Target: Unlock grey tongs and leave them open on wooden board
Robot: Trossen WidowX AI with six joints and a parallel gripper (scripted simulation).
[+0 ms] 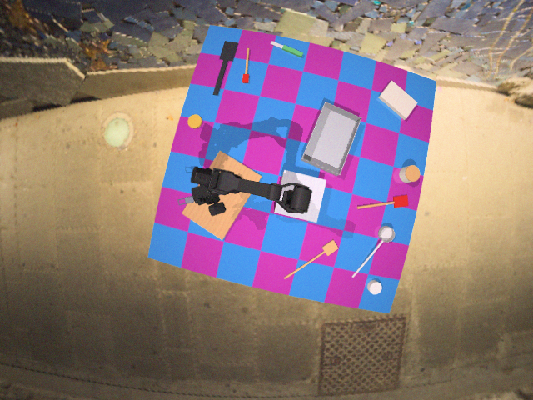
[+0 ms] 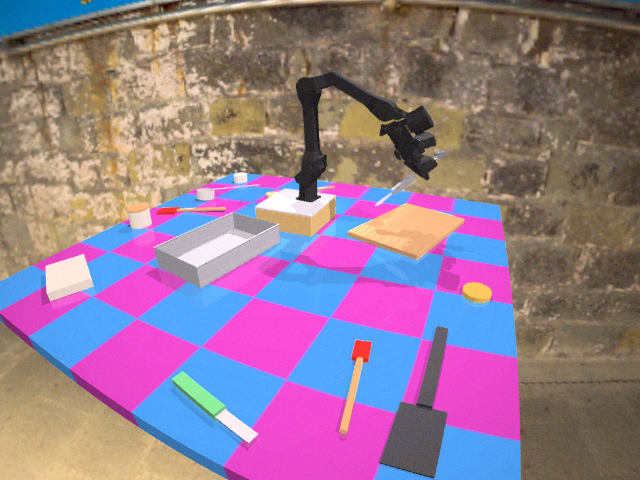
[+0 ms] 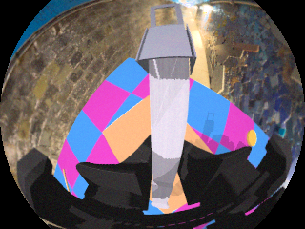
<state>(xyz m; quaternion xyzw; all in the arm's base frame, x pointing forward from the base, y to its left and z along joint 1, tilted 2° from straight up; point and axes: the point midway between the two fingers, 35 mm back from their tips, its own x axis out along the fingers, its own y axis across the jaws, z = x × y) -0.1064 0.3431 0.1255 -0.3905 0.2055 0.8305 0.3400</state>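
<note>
Now: the wooden board 16 cm below my gripper tip, 3 cm to the right of it and 3 cm ahead of it. Also, from my gripper tip: black spatula: 67 cm ahead, 22 cm to the left, 16 cm below; then yellow disc: 32 cm ahead, 24 cm to the left, 16 cm below; then grey roasting tin: 47 cm ahead, 43 cm to the right, 14 cm below.
</note>
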